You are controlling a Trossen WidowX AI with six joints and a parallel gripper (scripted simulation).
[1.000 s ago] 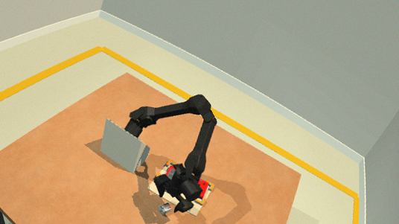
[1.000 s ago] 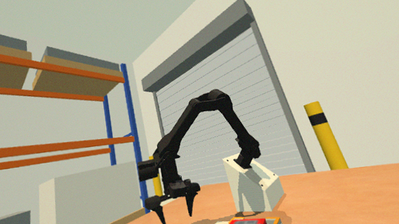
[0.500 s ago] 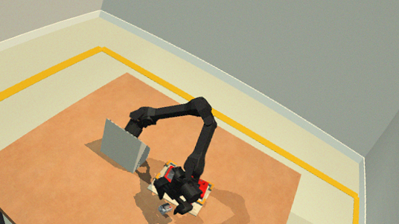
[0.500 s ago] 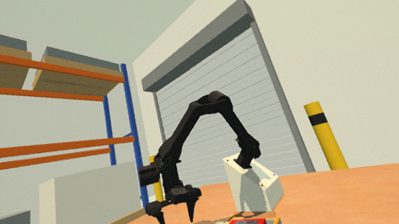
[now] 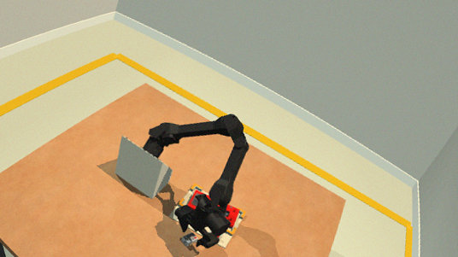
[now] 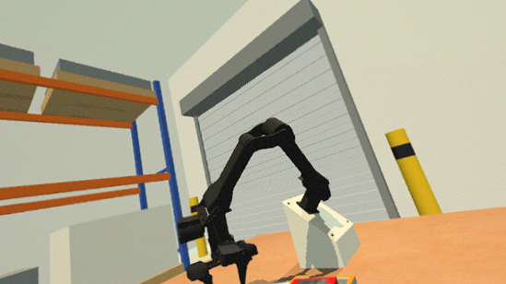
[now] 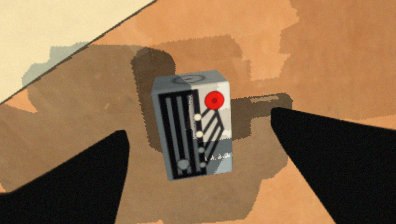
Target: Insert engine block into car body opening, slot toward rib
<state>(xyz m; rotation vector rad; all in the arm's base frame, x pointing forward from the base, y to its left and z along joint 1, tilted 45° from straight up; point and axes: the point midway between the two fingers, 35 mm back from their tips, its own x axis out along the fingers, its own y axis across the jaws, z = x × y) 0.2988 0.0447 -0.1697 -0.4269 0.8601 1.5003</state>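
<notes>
My gripper tip is 1 cm past the grey engine block and 1 cm above it. Also, from my gripper tip: cream fixture plate 2 cm behind, 19 cm to the left, 1 cm below.
</notes>
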